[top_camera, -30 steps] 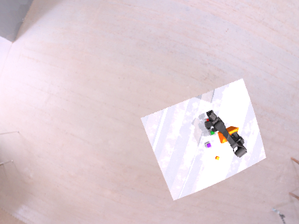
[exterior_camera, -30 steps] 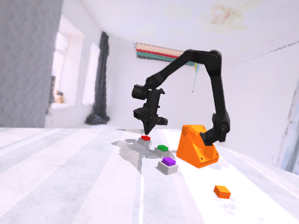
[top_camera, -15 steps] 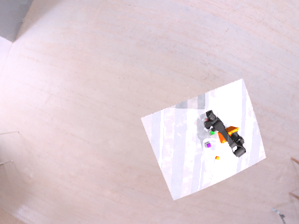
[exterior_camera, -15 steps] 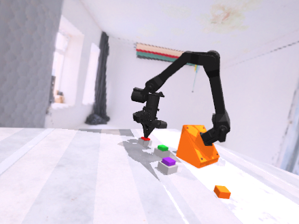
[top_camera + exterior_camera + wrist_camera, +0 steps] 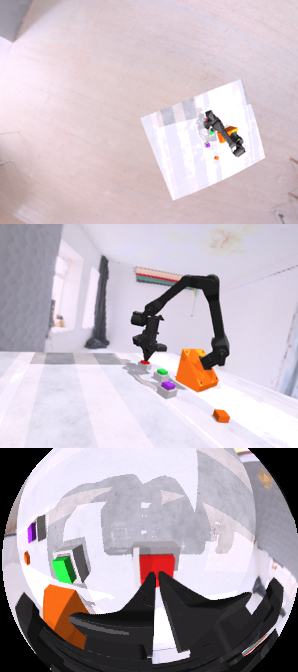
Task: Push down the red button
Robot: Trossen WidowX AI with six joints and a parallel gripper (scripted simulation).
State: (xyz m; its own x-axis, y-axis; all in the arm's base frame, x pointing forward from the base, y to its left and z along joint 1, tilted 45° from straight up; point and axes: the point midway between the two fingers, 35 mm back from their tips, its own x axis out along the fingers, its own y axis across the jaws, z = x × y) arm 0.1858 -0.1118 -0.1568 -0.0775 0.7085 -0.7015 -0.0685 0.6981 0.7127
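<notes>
The red button is 10 mm below my gripper tip. Also, from my gripper tip: purple button (60 mm ahead, 230 mm to the left); then orange block (390 mm to the left, 30 mm below); then green button (120 mm to the left).
</notes>
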